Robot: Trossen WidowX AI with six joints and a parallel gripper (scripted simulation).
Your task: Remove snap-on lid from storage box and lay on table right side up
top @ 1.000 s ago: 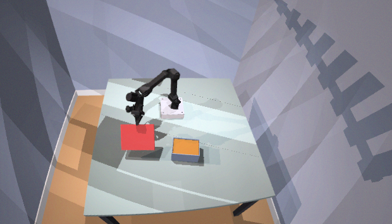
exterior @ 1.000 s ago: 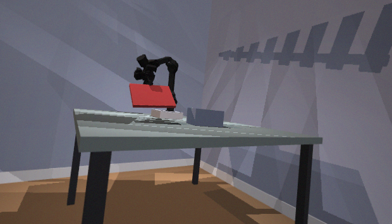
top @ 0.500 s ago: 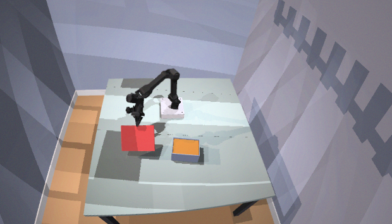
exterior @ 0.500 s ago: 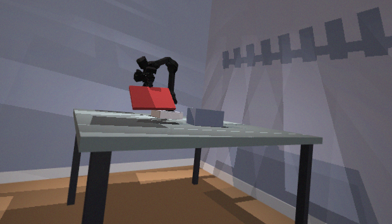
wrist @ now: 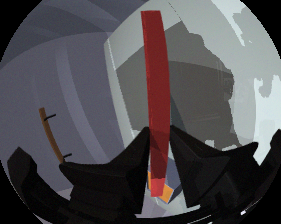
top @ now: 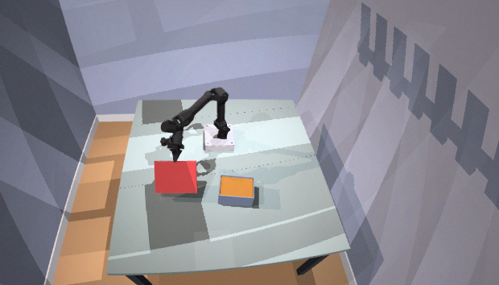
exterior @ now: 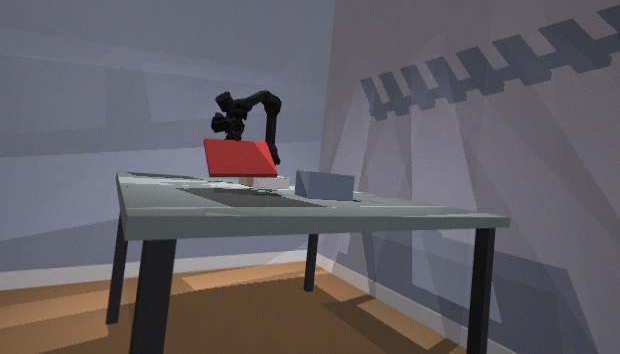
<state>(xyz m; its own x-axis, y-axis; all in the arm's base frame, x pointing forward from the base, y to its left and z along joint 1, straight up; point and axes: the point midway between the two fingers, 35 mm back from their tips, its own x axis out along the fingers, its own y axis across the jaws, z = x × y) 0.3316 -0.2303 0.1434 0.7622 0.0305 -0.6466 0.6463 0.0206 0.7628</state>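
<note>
The red lid lies 60 mm ahead of my gripper tip, 10 mm to the left of it and 50 mm below it. Round my gripper tip: grey storage box (50 mm ahead, 360 mm to the left, 130 mm below).
</note>
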